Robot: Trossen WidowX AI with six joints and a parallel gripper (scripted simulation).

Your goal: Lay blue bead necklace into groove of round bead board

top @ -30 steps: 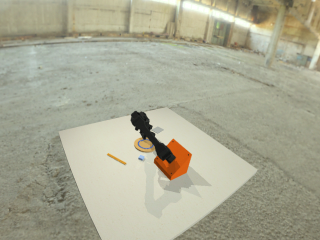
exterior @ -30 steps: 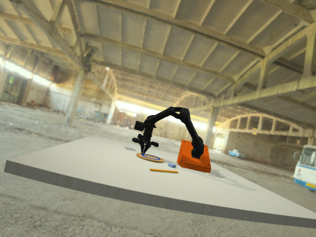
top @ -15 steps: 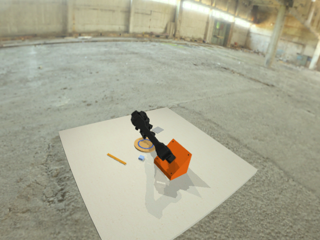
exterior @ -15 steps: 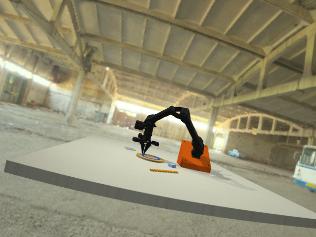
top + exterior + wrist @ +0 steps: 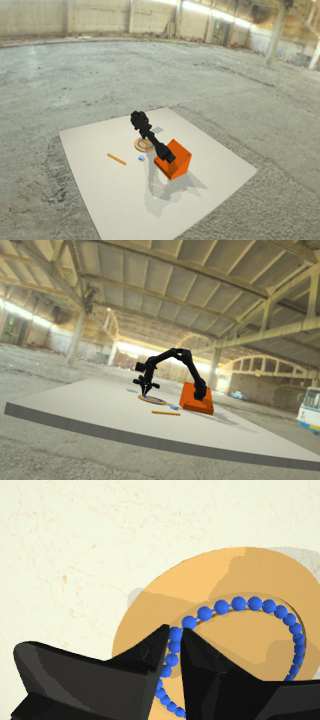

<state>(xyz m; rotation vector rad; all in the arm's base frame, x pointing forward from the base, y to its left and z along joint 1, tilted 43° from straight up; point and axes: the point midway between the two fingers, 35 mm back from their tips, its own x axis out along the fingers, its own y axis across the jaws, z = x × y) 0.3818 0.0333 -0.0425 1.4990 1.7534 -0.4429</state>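
The round tan bead board is 6 cm behind my gripper tip, 2 cm to the left of it and 1 cm below it. Round my gripper tip: flat grey tile 9 cm ahead, 21 cm to the right, 2 cm below; small light-blue block 20 cm behind, 14 cm to the left, 1 cm below.
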